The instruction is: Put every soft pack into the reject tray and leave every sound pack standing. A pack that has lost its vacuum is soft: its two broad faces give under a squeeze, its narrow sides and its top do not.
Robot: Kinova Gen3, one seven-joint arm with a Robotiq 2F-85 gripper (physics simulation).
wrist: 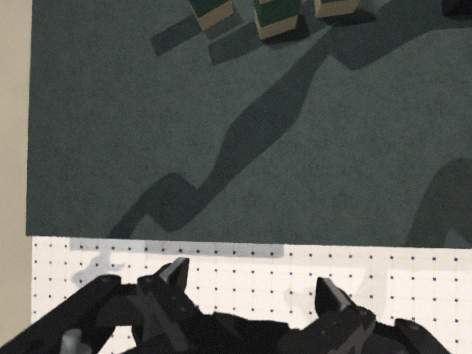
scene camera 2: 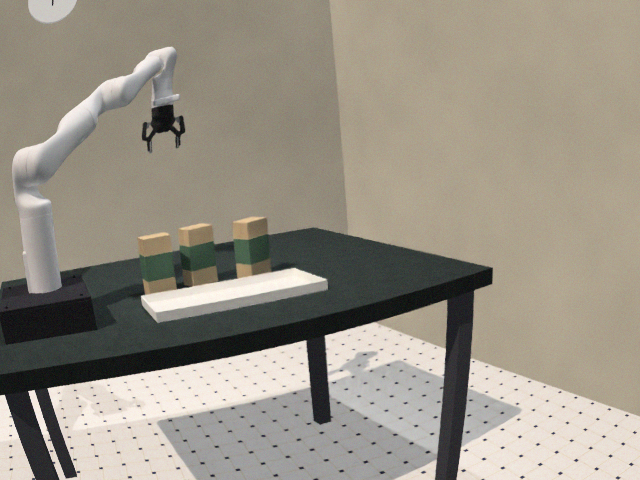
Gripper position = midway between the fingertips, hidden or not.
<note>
In view: my gripper (scene camera 2: 164, 150) and a white reject tray (scene camera 2: 231, 294).
My gripper shows as well in the wrist view (wrist: 250, 281). The wrist view misses the white reject tray: it is out of frame.
</note>
